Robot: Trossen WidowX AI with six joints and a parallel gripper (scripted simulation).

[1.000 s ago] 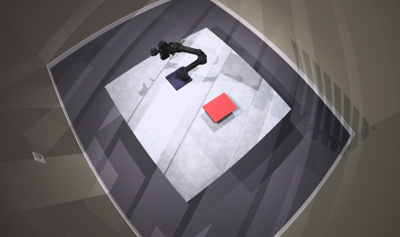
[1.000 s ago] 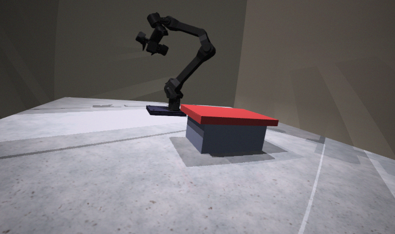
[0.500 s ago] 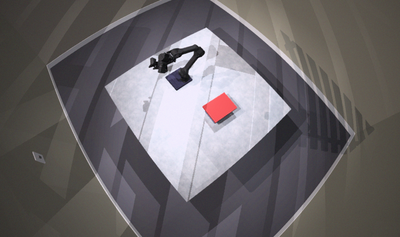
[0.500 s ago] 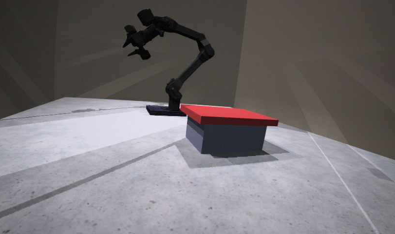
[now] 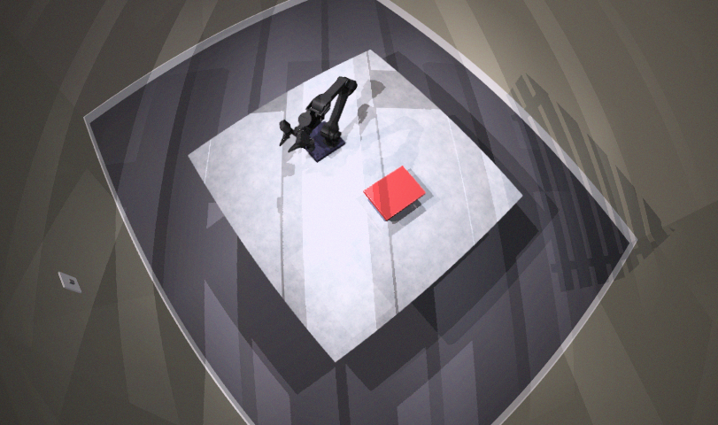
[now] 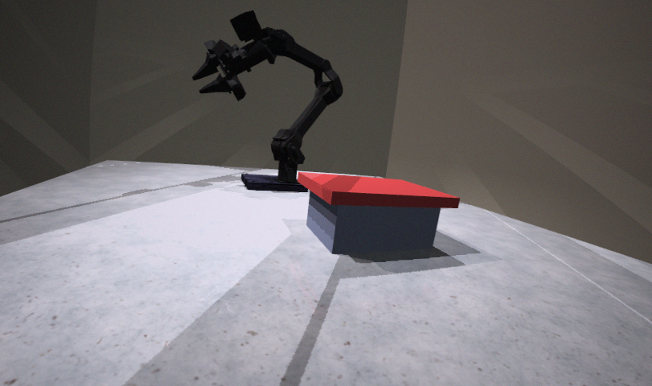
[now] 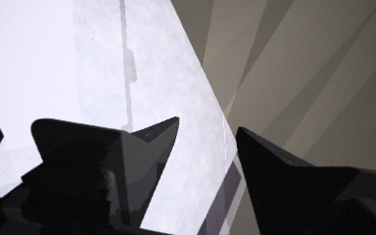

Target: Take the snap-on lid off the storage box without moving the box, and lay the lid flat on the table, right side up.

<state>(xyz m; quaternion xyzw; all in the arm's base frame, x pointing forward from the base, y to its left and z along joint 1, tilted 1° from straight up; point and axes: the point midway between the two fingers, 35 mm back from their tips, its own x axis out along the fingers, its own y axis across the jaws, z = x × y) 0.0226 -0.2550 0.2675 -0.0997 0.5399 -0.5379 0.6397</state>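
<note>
The red lid lies 410 mm ahead of my gripper tip, 300 mm to the left of it and 180 mm below it. Round my gripper tip: storage box: 410 mm ahead, 300 mm to the left, 220 mm below.
</note>
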